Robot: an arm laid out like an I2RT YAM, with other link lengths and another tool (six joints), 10 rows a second.
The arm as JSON. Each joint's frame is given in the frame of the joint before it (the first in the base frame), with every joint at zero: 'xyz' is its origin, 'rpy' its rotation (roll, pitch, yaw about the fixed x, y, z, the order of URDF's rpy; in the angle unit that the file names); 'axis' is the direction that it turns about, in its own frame. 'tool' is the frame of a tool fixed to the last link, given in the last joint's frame.
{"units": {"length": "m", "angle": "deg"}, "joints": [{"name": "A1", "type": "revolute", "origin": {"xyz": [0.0, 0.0, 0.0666], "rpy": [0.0, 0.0, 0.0]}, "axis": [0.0, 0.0, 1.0]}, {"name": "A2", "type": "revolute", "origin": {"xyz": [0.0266, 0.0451, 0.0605], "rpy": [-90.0, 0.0, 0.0]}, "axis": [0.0, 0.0, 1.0]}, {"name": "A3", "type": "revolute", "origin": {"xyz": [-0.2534, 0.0, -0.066], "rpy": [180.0, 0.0, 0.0]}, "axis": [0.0, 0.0, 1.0]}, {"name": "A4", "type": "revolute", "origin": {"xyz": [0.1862, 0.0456, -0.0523], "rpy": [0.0, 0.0, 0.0]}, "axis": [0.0, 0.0, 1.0]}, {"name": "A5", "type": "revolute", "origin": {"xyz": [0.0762, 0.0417, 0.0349], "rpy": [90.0, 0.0, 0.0]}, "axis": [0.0, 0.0, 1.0]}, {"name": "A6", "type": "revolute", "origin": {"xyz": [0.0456, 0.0, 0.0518], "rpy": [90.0, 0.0, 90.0]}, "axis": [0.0, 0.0, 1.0]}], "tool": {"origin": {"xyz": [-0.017, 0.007, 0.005], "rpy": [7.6, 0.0, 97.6]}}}
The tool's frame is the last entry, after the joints.
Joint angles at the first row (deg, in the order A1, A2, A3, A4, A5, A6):
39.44, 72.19, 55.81, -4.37, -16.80, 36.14
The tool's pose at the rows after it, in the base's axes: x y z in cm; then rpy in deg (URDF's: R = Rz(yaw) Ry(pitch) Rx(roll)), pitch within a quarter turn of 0, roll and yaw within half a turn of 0:
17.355 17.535 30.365 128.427 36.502 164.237
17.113 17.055 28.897 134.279 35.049 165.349
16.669 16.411 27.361 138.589 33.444 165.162
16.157 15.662 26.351 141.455 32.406 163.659
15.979 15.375 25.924 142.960 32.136 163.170
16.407 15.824 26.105 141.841 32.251 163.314
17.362 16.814 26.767 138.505 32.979 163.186
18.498 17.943 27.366 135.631 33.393 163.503
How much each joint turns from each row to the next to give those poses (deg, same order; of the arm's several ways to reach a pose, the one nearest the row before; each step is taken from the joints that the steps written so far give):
-0.24, -0.53, -0.05, -4.86, 2.71, -1.01
-0.01, -0.17, -1.65, -3.30, 2.78, -0.35
0.01, -0.85, -2.99, -1.57, 2.64, 0.71
-0.04, -1.54, -2.53, -1.41, 2.80, 1.30
0.03, -0.47, -0.86, -0.77, 1.34, 0.39
0.01, 1.34, 0.77, 1.40, -0.84, -0.09
0.00, 2.63, 1.96, 3.39, -1.92, -0.16
-0.06, 3.39, 2.66, 2.92, -2.19, -0.20

